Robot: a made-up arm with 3 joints.
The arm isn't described. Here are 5 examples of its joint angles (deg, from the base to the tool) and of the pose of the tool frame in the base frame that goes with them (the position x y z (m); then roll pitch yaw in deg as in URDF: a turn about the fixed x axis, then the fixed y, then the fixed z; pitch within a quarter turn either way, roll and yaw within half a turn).
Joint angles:
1: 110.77 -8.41 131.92
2: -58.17 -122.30 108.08
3: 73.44 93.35 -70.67
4: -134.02 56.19 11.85
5: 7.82 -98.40 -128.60
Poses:
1: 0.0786 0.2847 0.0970 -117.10 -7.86 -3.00
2: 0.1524 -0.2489 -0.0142 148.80 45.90 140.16
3: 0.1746 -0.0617 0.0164 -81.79 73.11 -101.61
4: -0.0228 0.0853 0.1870 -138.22 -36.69 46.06
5: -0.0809 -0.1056 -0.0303 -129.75 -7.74 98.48
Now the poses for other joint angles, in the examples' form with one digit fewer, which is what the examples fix.
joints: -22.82 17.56 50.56
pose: 0.033 -0.255 0.044 28.7 -6.7 -16.3
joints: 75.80 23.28 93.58
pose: 0.041 0.186 -0.145 168.2 22.5 -6.0
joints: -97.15 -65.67 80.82
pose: 0.199 -0.187 0.240 -26.1 64.7 -15.4
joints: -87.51 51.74 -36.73
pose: 0.073 0.053 0.154 -122.7 -51.7 -3.2
